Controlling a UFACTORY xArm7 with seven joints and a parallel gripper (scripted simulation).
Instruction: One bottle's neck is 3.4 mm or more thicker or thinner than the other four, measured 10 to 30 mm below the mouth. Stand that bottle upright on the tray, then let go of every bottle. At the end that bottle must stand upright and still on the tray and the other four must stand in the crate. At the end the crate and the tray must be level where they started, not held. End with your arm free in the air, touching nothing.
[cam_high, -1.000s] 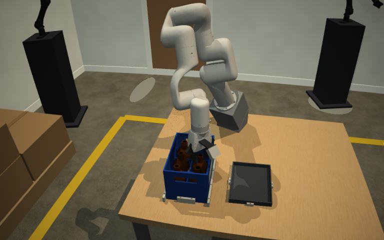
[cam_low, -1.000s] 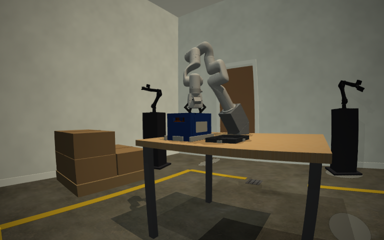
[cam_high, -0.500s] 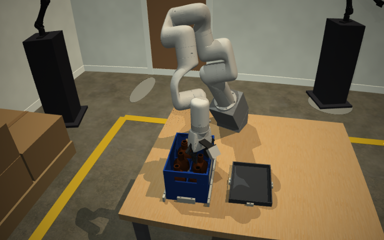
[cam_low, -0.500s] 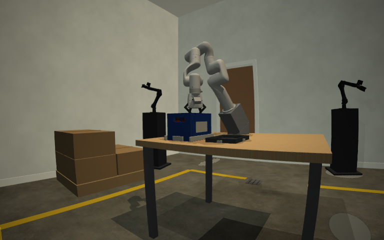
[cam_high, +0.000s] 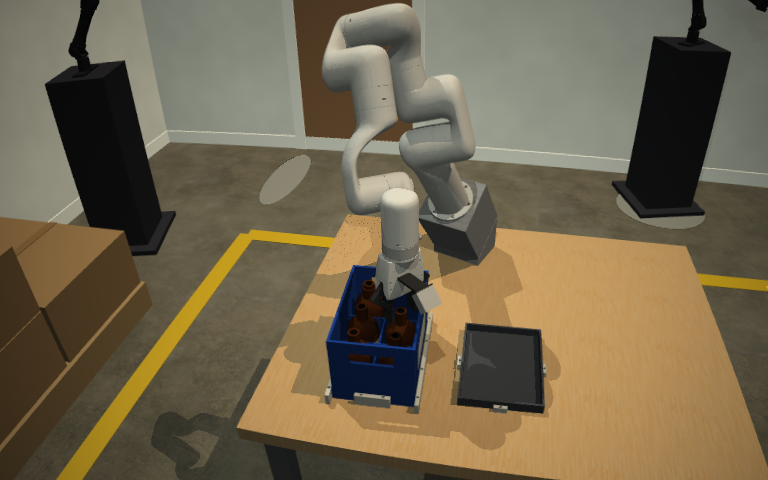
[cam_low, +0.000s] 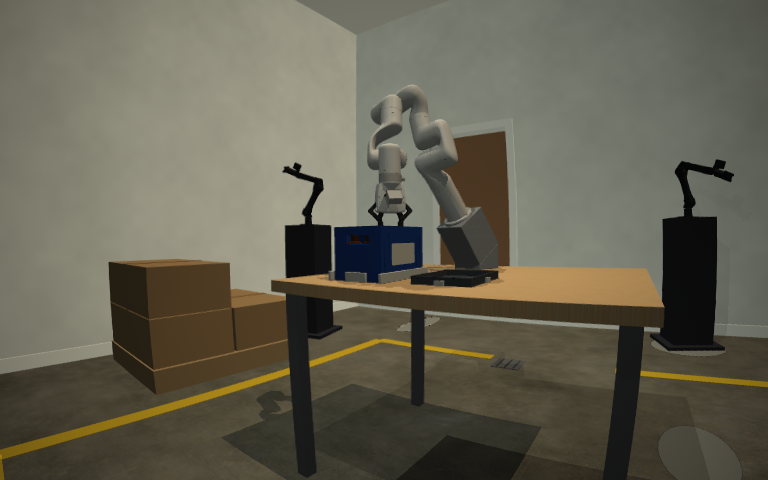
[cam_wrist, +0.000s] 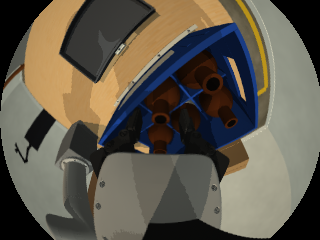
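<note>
My hand is 10 mm past the blue crate, 40 mm to the left of it and 90 mm above it. Also, from my hand: brown bottle 110 mm behind, 70 mm to the right, 80 mm below; glass bottle 20 mm behind, 90 mm to the right, 80 mm below; dark tray 40 mm ahead, 230 mm to the left, 160 mm below.
</note>
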